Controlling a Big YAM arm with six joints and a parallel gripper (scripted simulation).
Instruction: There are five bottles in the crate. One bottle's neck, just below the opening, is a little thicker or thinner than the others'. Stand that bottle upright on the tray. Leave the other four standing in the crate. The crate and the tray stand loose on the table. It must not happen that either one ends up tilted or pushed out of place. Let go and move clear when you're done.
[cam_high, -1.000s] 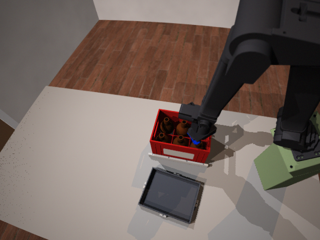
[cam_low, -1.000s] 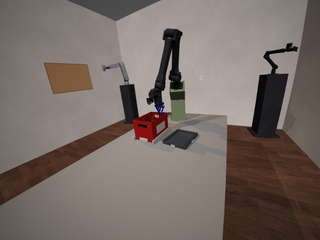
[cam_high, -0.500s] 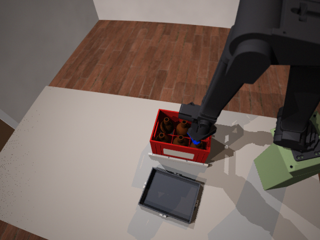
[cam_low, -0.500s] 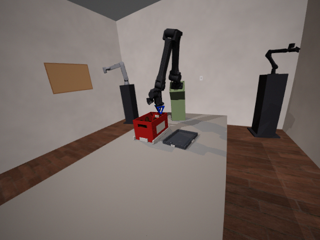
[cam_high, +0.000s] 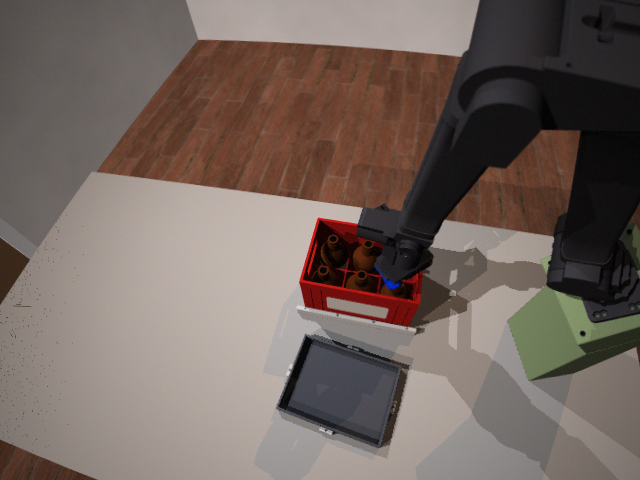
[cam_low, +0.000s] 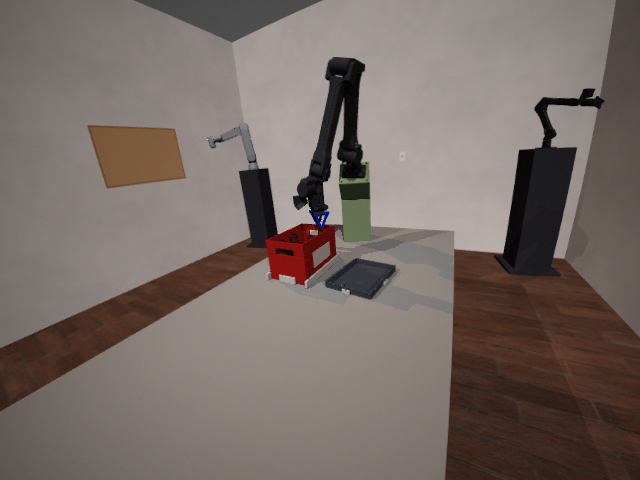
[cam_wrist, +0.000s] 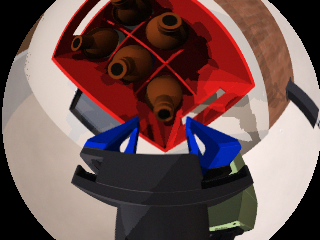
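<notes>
The crate lies 7 cm ahead of my hand, 6 cm to the right of it and 11 cm below it. From my hand the other things lie so: dark grey tray: 13 cm ahead, 21 cm to the left, 18 cm below; then brown bottle: 17 cm ahead, 3 cm to the right, 10 cm below.
</notes>
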